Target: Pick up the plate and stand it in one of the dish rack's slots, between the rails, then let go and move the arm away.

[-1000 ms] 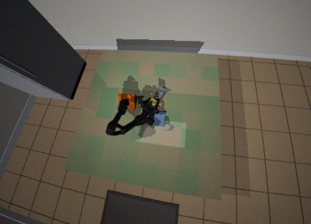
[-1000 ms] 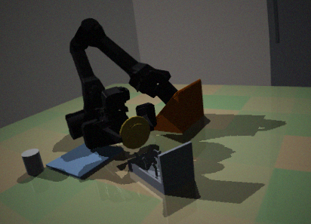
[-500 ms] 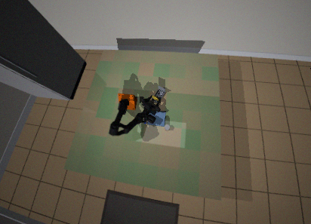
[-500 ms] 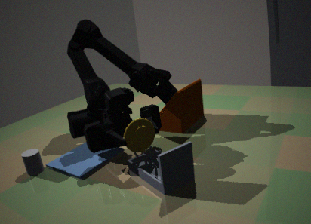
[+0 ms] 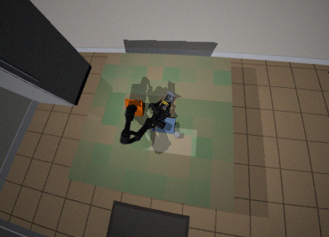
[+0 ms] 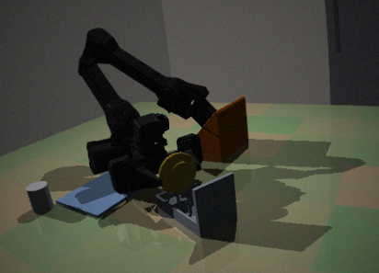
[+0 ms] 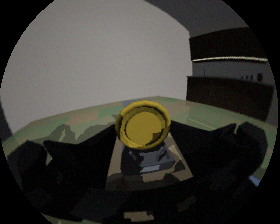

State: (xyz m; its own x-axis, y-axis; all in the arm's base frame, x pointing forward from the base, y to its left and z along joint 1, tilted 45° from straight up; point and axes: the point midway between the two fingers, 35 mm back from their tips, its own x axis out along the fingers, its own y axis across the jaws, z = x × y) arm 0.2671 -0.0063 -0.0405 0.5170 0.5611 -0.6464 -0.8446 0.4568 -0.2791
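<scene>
Now: the grey dish rack 1 cm ahead of my gripper tip, 2 cm to the left of it and 4 cm below it. From my gripper tip the other things lie so: blue spoon 10 cm behind, 21 cm to the right, 6 cm below; yellow plate 1 cm to the right; blue mat 19 cm to the right, 6 cm below.
</scene>
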